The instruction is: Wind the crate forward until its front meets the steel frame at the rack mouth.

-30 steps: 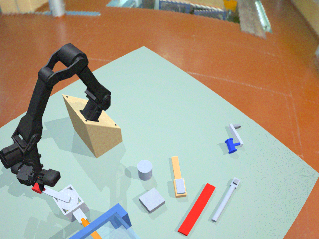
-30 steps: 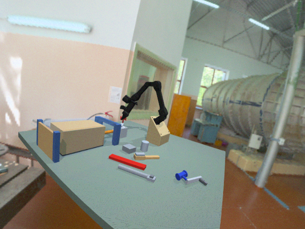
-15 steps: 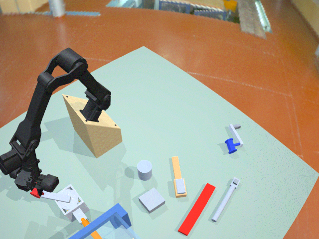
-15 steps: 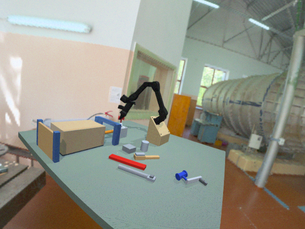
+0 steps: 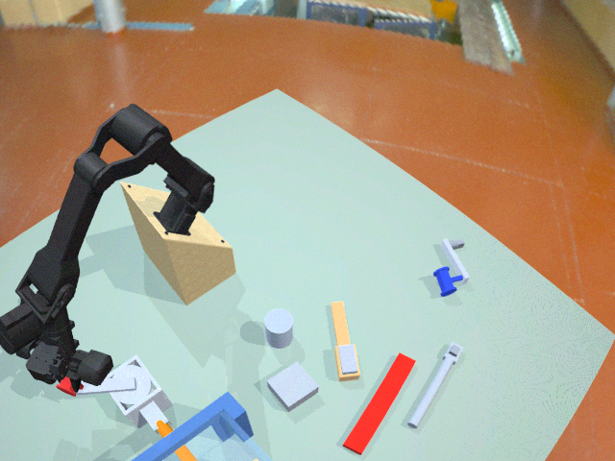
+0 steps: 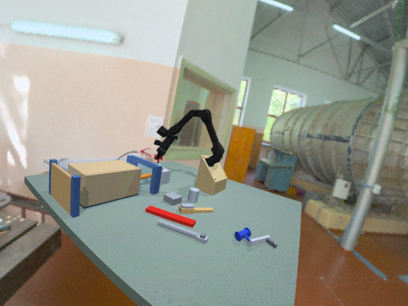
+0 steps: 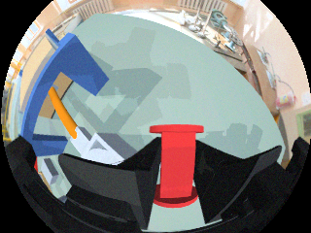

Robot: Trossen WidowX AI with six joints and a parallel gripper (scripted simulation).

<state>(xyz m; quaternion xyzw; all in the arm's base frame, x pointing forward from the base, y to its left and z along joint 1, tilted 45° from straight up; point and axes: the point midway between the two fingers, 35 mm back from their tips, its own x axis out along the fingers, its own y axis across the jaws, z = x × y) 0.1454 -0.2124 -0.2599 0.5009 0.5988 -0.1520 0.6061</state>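
The winch handle is 50 mm to the left of my gripper tip, 30 mm below it and 10 mm ahead of it. The rest, counted from my gripper tip: pale grey winch: 100 mm below, 90 mm to the left, 20 mm ahead; red knob: 10 mm to the left, 10 mm behind; blue frame: 190 mm ahead, 110 mm to the left, 30 mm below.
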